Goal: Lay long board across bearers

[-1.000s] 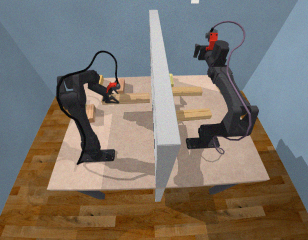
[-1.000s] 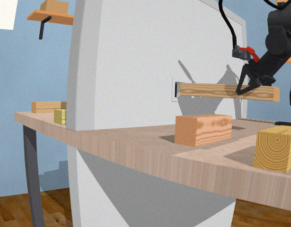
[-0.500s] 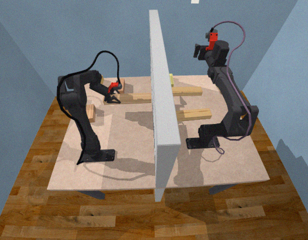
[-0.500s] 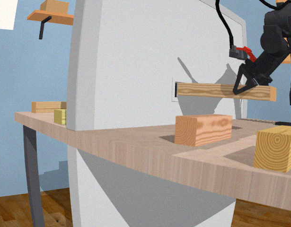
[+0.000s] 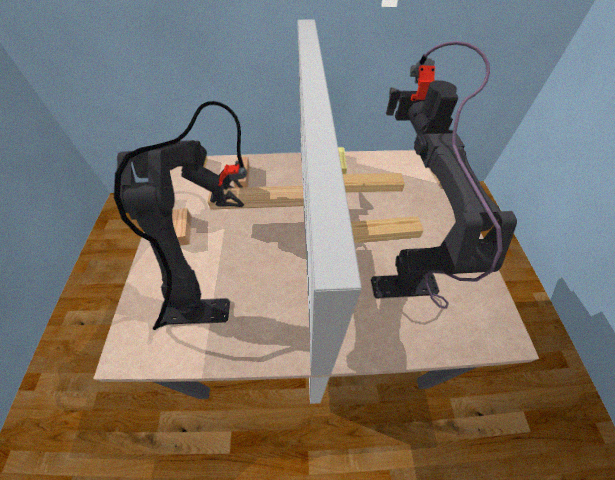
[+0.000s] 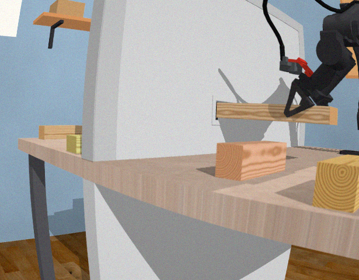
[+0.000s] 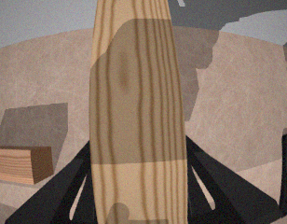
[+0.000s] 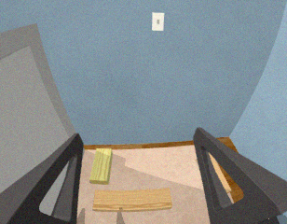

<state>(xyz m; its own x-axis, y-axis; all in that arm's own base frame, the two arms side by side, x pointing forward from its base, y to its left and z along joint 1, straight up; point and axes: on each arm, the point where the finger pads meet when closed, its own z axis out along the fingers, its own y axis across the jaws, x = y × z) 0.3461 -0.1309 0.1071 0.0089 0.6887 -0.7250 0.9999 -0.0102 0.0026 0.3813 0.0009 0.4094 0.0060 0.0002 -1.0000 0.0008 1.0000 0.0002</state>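
My left gripper is now 5 cm to the left of the long board. Also, from my left hand: orange block 22 cm ahead, 2 cm to the left, 8 cm below; then yellow block 31 cm ahead, 20 cm to the left, 8 cm below; then yellow-green offcut 25 cm ahead, 38 cm to the right, 9 cm below.
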